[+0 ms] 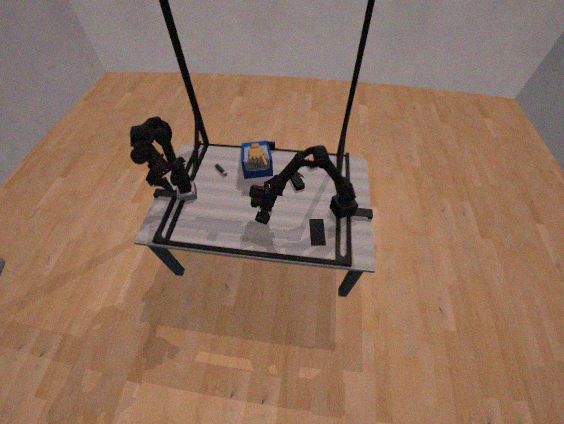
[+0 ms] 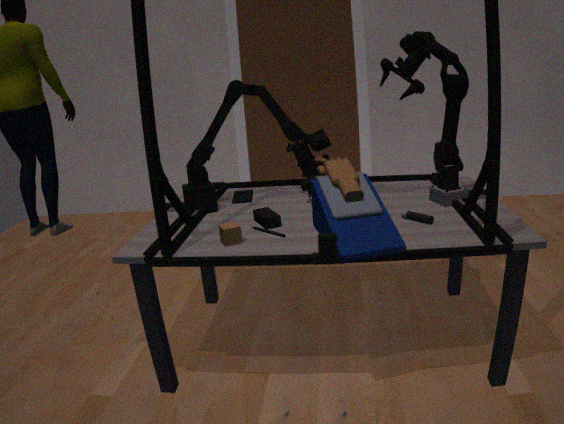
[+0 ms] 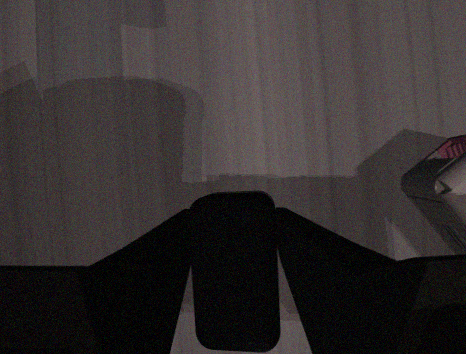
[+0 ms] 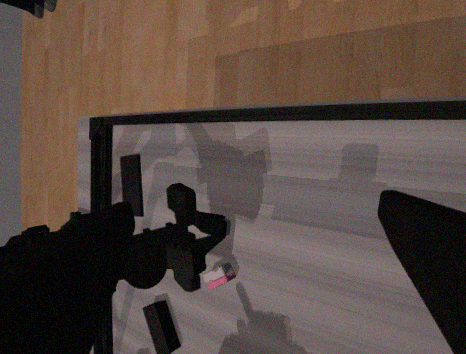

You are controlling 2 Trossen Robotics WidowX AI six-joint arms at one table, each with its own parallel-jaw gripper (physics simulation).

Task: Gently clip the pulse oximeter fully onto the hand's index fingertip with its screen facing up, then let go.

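Places are measured from the left arm's base along level axes (x right, y ahead, z up), in millimetres.
Where they show: left gripper, between the fingertips: point(image 3: 234, 218) point(image 4: 224, 226); right gripper, between the fingertips: point(image 1: 180, 188) point(image 2: 390, 92) point(image 4: 256, 208); left arm's base, origin of its link: point(image 1: 345, 200) point(image 2: 198, 184); right arm's base, origin of its link: point(image 1: 185, 188) point(image 2: 448, 187).
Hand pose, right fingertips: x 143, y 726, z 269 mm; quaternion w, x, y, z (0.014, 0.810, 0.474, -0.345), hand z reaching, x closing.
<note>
Things, the pixels of their centre, and the offset from my right fingertips. "spot": a spot on its surface instead.
- grey pad, a spot on its surface: point(image 2: 360, 206) spot: dz -271, dx +407, dy -412 mm
- pulse oximeter, middle of its body: point(image 3: 237, 264) point(image 4: 214, 225) dz -347, dx -36, dy -320 mm
- pink piece, a spot on its surface: point(image 4: 218, 275) spot: dz -333, dx +52, dy -341 mm
- tan cube, middle of its body: point(image 2: 230, 233) dz -339, dx +223, dy -724 mm
- black box, middle of its body: point(image 4: 161, 327) point(image 2: 266, 217) point(image 1: 296, 181) dz -347, dx +128, dy -578 mm
- thin pen, middle of its body: point(image 2: 267, 231) dz -360, dx +208, dy -609 mm
- flat black slab, middle of its body: point(image 4: 131, 185) point(image 2: 242, 196) point(image 1: 317, 231) dz -360, dx -212, dy -545 mm
- dark cylinder, middle of its body: point(image 2: 417, 217) point(image 1: 221, 170) dz -351, dx +385, dy -191 mm
A tan model hand point(image 1: 258, 155) point(image 2: 342, 172) lies on a grey pad point(image 2: 360, 206) on top of a blue block point(image 1: 257, 171) point(image 2: 360, 235) at the back of the table. My left gripper point(image 1: 263, 216) point(image 3: 234, 218) points down low over the middle of the table, in front of the hand's fingers. It is shut on the pulse oximeter point(image 3: 235, 270), a black rounded block that stands between the two fingers. My right gripper point(image 2: 402, 82) is open and empty, raised high at its own side of the table, far from the hand.
A small white and pink piece point(image 4: 218, 275) lies on the table beside the left gripper. A tan cube point(image 2: 230, 233), a black box point(image 2: 267, 217), a thin pen point(image 2: 268, 231), a flat black slab point(image 1: 317, 231) and a dark cylinder point(image 1: 221, 170) point(image 2: 418, 217) lie about. Black frame posts stand at the table's edges.
</note>
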